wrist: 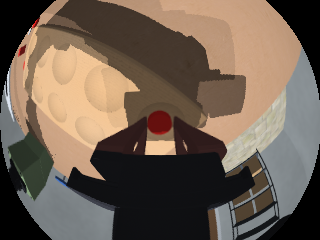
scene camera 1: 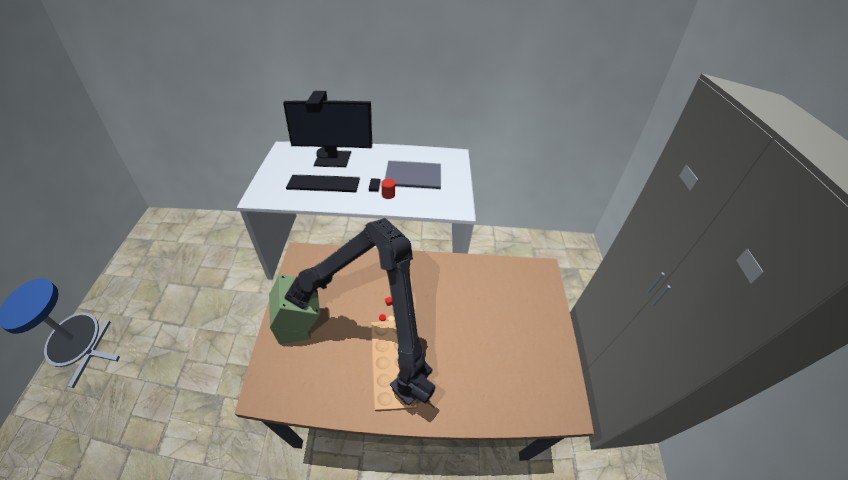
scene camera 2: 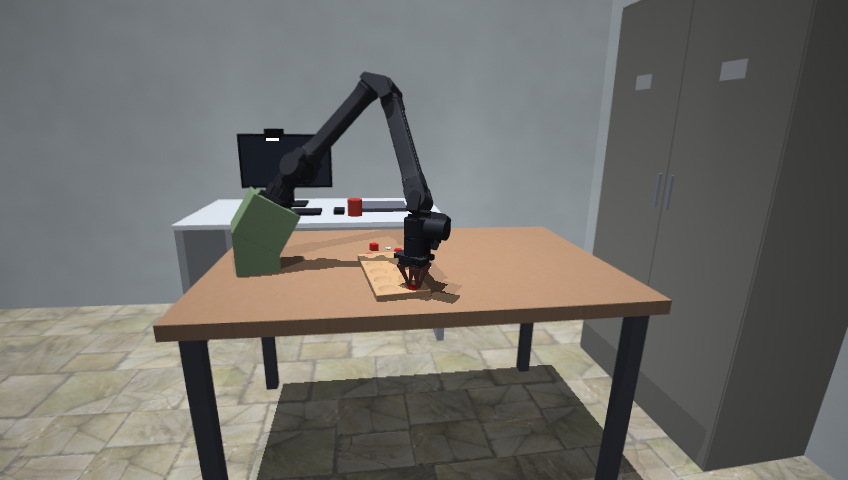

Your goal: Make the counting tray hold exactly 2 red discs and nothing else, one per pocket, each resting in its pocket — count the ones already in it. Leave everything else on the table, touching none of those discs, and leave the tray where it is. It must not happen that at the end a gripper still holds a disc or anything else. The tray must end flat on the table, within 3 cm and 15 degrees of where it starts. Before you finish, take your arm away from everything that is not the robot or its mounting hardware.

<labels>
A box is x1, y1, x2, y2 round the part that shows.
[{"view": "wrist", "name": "my gripper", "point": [160, 121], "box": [66, 116, 254, 239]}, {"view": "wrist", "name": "wooden counting tray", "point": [104, 91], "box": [23, 25, 206, 154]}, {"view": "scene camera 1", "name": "wooden counting tray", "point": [384, 335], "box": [371, 321, 416, 410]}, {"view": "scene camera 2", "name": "my gripper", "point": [413, 287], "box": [394, 236, 434, 288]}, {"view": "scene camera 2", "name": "wooden counting tray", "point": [380, 269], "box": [358, 252, 430, 301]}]
</labels>
